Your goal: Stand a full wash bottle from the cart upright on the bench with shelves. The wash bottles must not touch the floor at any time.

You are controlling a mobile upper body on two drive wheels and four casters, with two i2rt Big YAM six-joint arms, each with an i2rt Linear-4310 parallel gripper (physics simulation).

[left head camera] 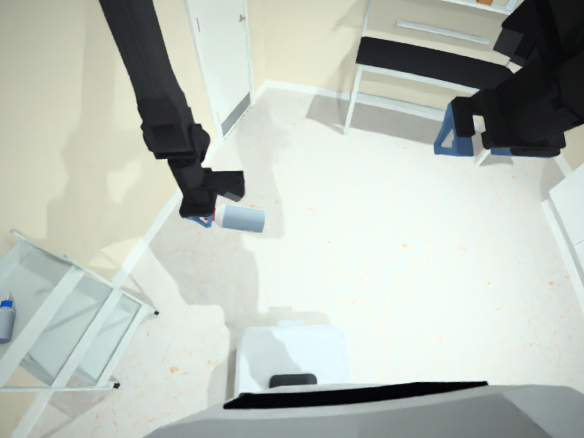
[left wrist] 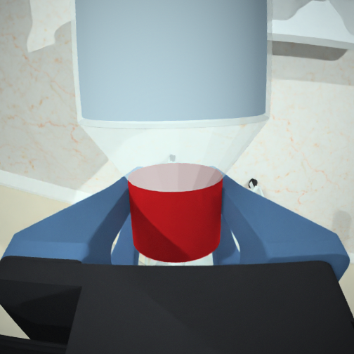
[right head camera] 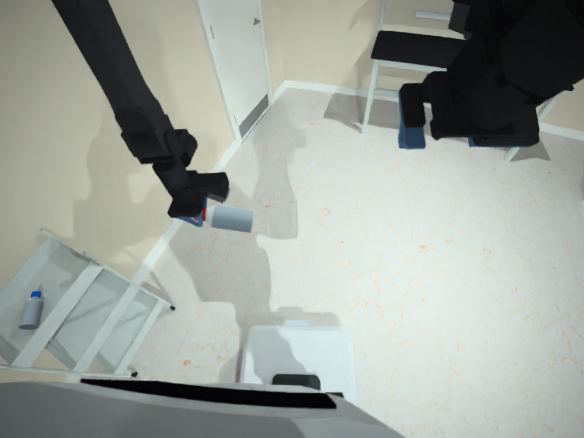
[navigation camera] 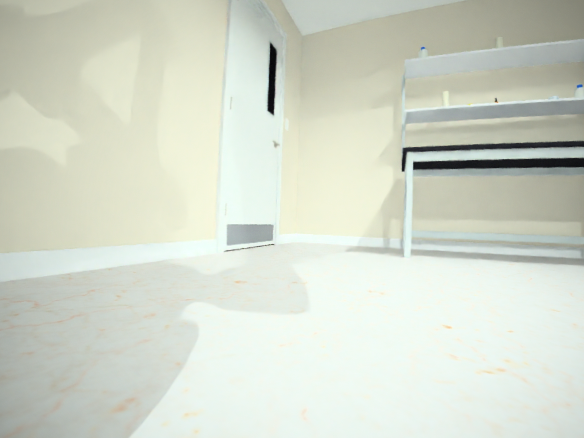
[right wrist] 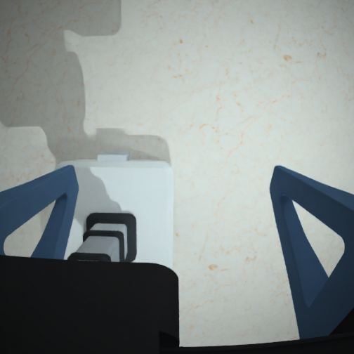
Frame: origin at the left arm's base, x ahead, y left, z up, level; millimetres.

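Seen in the pictures: left gripper, between the fingertips: (left head camera: pixel 209 221) (right head camera: pixel 201 221); right gripper, between the fingertips: (left head camera: pixel 463 150) (right head camera: pixel 435 142).
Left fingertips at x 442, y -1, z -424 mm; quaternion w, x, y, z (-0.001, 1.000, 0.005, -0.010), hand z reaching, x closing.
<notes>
A point is followed by its place in that frame.
A red-capped wash bottle (left head camera: pixel 243 218) {x 428, y -95, z -392 mm} (right head camera: pixel 232 219) {x 426, y -97, z -394 mm} (left wrist: pixel 172 60), filled with blue-grey liquid, is held off the floor by its cap. My left gripper (left head camera: pixel 209 218) {x 442, y -1, z -424 mm} (right head camera: pixel 200 217) {x 442, y -1, z -424 mm} (left wrist: pixel 175 177) is shut on the red cap. In the head views the bottle lies roughly sideways. My right gripper (right head camera: pixel 445 142) {x 360, y -452, z -128 mm} (right wrist: pixel 173 176) is open and empty. The bench with shelves (left head camera: pixel 435 65) (right head camera: pixel 417 49) (navigation camera: pixel 492 147) stands at the upper right, well away from the held bottle. The cart (left head camera: pixel 60 295) {x 330, y 619, z -720 mm} (right head camera: pixel 90 285) {x 434, y 894, z -1011 mm} stands at the lower left, with a blue-capped wash bottle (left head camera: pixel 6 322) {x 223, y 775, z -706 mm} (right head camera: pixel 31 312) {x 214, y 777, z -698 mm} on it.
A closed door (left head camera: pixel 222 60) {x 2334, y 314, z -718 mm} (right head camera: pixel 235 60) {x 2310, y 323, z -676 mm} (navigation camera: pixel 251 130) {x 2365, y 305, z -480 mm} stands left of the bench. Blue-capped bottles (navigation camera: pixel 423 52) (navigation camera: pixel 579 91) {x 2379, y -2299, z -76 mm} stand on the bench's shelves. A white cabinet (left head camera: pixel 570 205) {x 1053, y -2576, z -1142 mm} shows at the right edge. The robot's white base (left head camera: pixel 300 350) {x 205, y -264, z -1150 mm} (right head camera: pixel 310 350) {x 208, y -287, z -1150 mm} (right wrist: pixel 150 200) is below.
</notes>
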